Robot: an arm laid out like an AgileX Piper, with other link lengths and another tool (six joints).
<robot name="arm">
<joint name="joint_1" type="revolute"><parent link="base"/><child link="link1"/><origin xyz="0 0 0.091"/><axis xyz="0 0 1"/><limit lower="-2.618" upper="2.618"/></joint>
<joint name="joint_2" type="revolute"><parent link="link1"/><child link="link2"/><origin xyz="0 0 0" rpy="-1.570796 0 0"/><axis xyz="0 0 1"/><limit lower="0" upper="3.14"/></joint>
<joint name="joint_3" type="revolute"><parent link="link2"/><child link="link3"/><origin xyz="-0.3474 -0.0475 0"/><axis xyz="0 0 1"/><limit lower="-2.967" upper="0"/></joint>
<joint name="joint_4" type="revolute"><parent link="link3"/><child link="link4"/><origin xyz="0.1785 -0.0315 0" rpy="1.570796 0 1.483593"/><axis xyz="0 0 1"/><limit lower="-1.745" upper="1.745"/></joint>
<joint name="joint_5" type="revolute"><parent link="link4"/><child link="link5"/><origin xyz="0 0 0" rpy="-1.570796 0 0"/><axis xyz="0 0 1"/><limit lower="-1.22" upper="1.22"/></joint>
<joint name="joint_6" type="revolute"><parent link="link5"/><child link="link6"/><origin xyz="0 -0.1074 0" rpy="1.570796 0 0"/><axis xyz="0 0 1"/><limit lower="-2.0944" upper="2.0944"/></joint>
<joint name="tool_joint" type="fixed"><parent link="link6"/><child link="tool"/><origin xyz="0.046 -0.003 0.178" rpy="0.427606 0 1.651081"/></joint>
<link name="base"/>
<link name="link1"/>
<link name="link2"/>
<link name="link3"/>
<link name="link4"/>
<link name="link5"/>
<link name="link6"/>
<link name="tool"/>
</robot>
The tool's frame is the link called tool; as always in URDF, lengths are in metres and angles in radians.
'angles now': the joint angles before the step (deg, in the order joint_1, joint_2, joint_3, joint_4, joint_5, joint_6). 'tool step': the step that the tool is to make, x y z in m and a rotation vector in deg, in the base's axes. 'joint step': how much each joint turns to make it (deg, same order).
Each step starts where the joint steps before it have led.
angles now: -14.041, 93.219, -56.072, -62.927, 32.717, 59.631
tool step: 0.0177, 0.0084, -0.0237, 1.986, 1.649, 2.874
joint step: 0.005, 3.726, 0.015, -0.368, -3.632, 0.033
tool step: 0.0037, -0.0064, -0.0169, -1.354, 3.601, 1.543
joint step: -0.009, 3.398, 0.003, -3.142, -0.005, 0.530
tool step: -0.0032, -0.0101, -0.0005, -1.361, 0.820, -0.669
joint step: -0.701, 0.694, -0.004, -2.214, 0.786, 1.173
